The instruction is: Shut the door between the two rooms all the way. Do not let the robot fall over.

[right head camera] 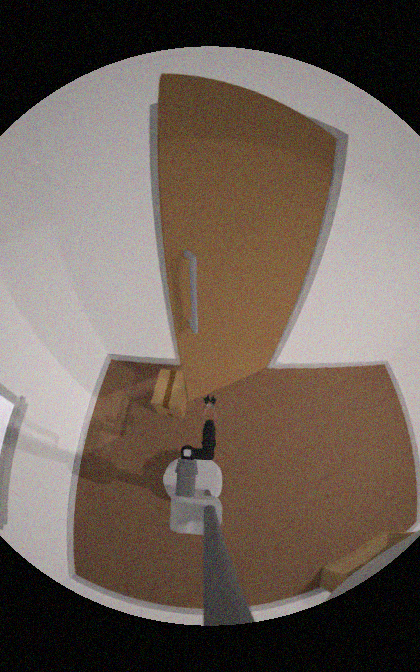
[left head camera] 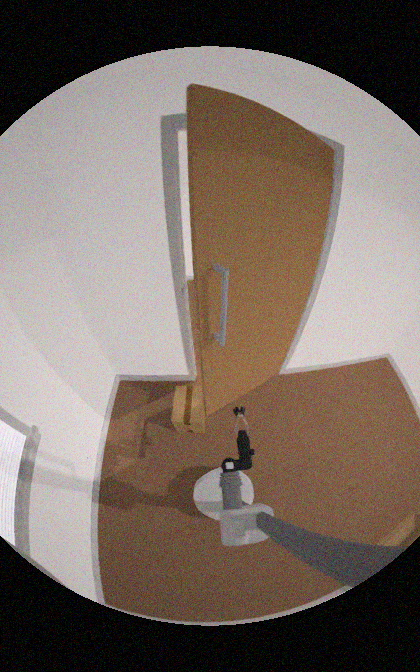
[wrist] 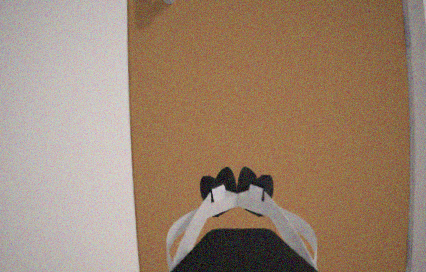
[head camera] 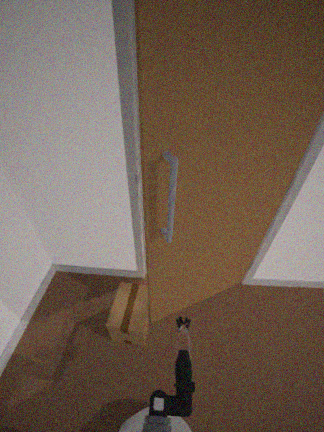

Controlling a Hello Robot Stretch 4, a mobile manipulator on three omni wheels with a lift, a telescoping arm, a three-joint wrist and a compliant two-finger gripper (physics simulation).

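The brown door stands ajar, hinged at the right and swung out into this room. In the left head view a narrow gap shows between its free edge and the grey frame. A grey bar handle sits near the free edge. My gripper is shut and empty, pointing at the door face, right of the free edge. Whether it touches the door cannot be told.
A cardboard box lies on the floor by the door's free edge, at the left; contact with the door is unclear. My white base is behind the gripper. Another wooden-coloured object lies at the lower right.
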